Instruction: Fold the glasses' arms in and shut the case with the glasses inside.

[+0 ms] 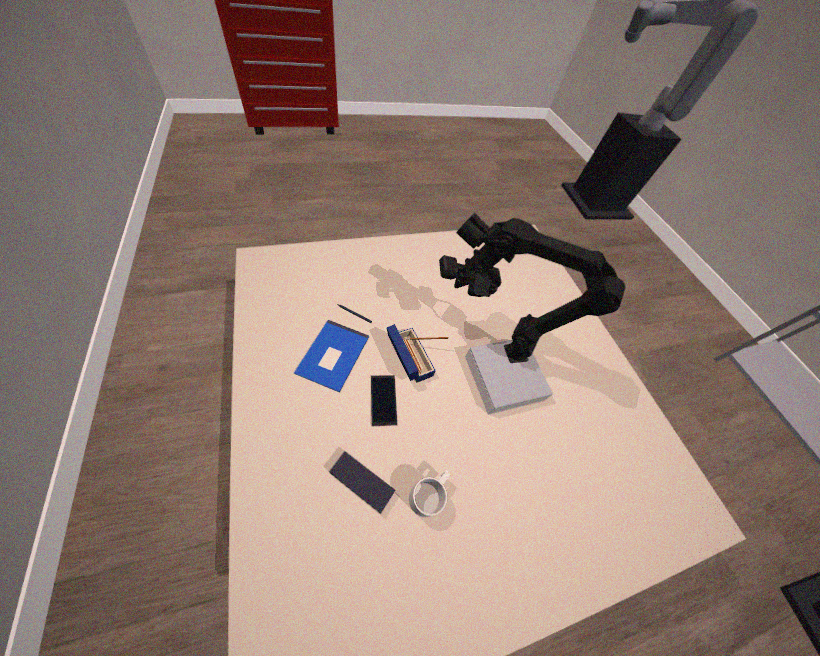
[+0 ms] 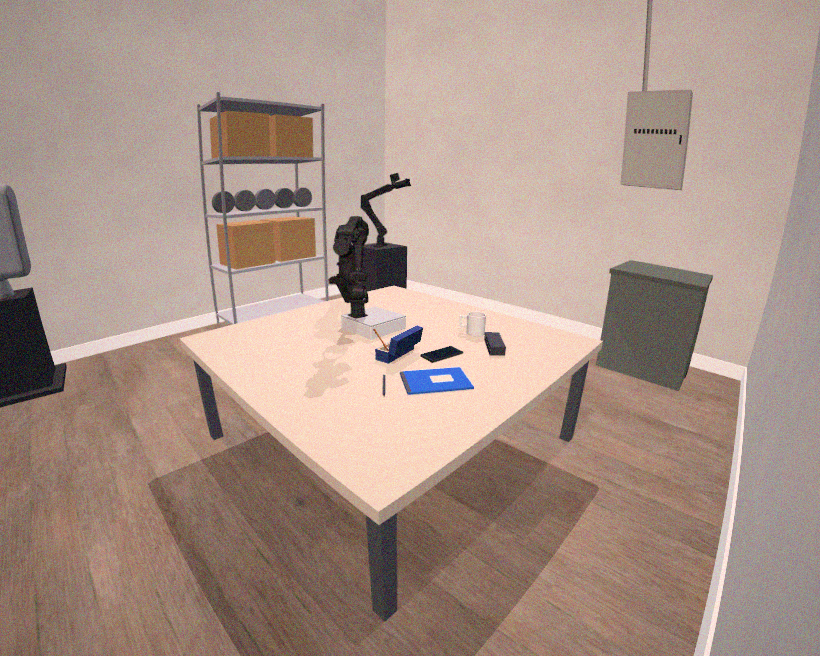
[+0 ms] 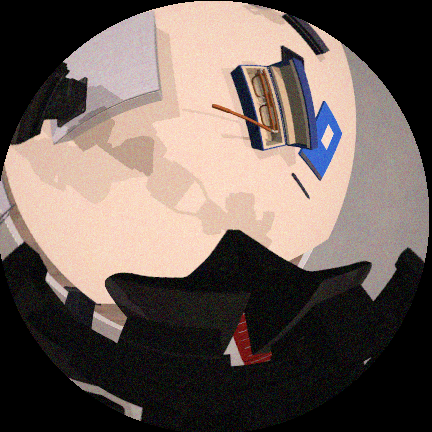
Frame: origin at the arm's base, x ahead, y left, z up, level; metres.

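Where they show: gripper, fingertip midpoint: (image 1: 455, 286) (image 2: 346, 302) (image 3: 232, 235); arm's base, link origin: (image 1: 515, 353) (image 2: 357, 315) (image 3: 70, 101).
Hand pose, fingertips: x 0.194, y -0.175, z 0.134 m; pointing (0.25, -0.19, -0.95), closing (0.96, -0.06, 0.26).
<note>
Each offset is from my fingertips to the top centre of the thing. "*": to the spot under its first point.
The blue glasses case {* dx +0.167, dy +0.155, dz -0.096 m} (image 1: 405, 352) (image 2: 400, 342) (image 3: 300, 96) lies open on the table, its lid standing up. The brown-rimmed glasses (image 3: 264, 100) lie inside. One arm (image 1: 430, 339) (image 3: 238, 114) is unfolded and sticks out over the case's edge toward the arm's base. My gripper (image 1: 448, 267) (image 3: 232, 235) is shut and empty. It hangs above the table, behind and to the right of the case, well clear of it.
A blue notebook {dx +0.374, dy +0.088, dz -0.185 m} (image 1: 332, 355) (image 2: 436, 379) (image 3: 322, 141), a pen {dx +0.300, dy -0.063, dz -0.184 m} (image 1: 354, 313) (image 3: 300, 185), a black phone {dx +0.238, dy +0.255, dz -0.185 m} (image 1: 384, 400) (image 2: 441, 353), a dark flat box {dx +0.320, dy +0.466, dz -0.158 m} (image 1: 362, 482) (image 2: 495, 342) and a mug {* dx +0.159, dy +0.525, dz -0.185 m} (image 1: 428, 496) (image 2: 475, 323) lie around the case. My arm stands on a grey block (image 1: 508, 384) (image 3: 116, 68).
</note>
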